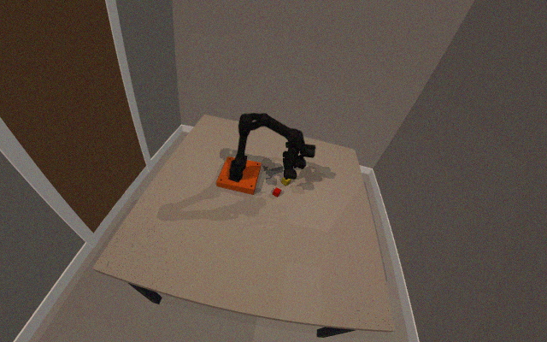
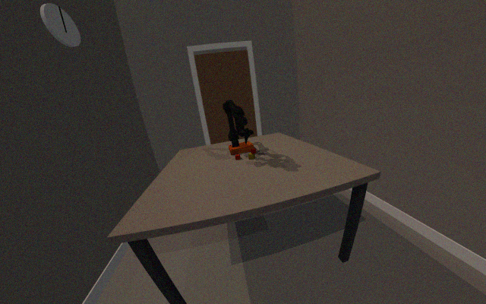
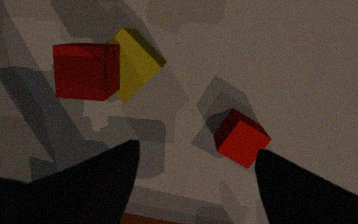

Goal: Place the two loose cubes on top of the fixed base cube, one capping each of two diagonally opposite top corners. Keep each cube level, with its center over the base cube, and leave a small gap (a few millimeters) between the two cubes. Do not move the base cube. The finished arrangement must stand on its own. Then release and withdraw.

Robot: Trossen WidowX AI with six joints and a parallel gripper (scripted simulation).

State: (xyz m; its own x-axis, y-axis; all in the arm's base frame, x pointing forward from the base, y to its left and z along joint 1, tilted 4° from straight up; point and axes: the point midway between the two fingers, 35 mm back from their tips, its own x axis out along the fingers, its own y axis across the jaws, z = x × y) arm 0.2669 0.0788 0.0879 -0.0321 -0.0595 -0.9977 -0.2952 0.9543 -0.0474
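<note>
The red cube lies 8 cm to the left of my gripper tip and 6 cm below it. The rest, counted from my gripper tip: yellow base cube: 9 cm below, 6 cm to the left, 1 cm ahead.
</note>
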